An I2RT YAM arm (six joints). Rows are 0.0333 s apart.
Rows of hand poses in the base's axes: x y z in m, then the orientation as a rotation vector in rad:
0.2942 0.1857 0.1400 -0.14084 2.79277 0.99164
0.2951 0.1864 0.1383 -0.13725 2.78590 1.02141
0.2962 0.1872 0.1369 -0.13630 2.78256 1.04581
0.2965 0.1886 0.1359 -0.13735 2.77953 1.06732
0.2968 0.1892 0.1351 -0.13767 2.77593 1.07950
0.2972 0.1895 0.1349 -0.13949 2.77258 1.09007
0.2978 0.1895 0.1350 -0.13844 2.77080 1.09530
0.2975 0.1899 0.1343 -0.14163 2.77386 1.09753
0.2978 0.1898 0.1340 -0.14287 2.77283 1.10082
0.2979 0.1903 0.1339 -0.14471 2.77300 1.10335
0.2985 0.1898 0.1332 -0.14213 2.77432 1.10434
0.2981 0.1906 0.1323 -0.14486 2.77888 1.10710
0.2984 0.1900 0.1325 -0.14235 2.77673 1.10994
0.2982 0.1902 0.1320 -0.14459 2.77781 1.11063
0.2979 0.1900 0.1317 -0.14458 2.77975 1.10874
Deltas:
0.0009 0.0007 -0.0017 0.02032 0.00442 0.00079
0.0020 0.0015 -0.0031 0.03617 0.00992 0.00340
0.0023 0.0029 -0.0041 0.05001 0.01448 0.00694
0.0026 0.0035 -0.0049 0.05837 0.01551 0.00829
0.0030 0.0038 -0.0051 0.06559 0.01597 0.01041
0.0036 0.0038 -0.0050 0.06932 0.01645 0.01018
0.0033 0.0042 -0.0057 0.06960 0.01937 0.01340
0.0036 0.0041 -0.0060 0.07179 0.01942 0.01450
0.0037 0.0046 -0.0061 0.07316 0.02014 0.01616
0.0043 0.0041 -0.0068 0.07353 0.02213 0.01502
0.0039 0.0049 -0.0077 0.07373 0.02664 0.01843
0.0042 0.0043 -0.0075 0.07620 0.02622 0.01676
0.0040 0.0045 -0.0080 0.07617 0.02702 0.01859
0.0037 0.0043 -0.0083 0.07448 0.02805 0.01876

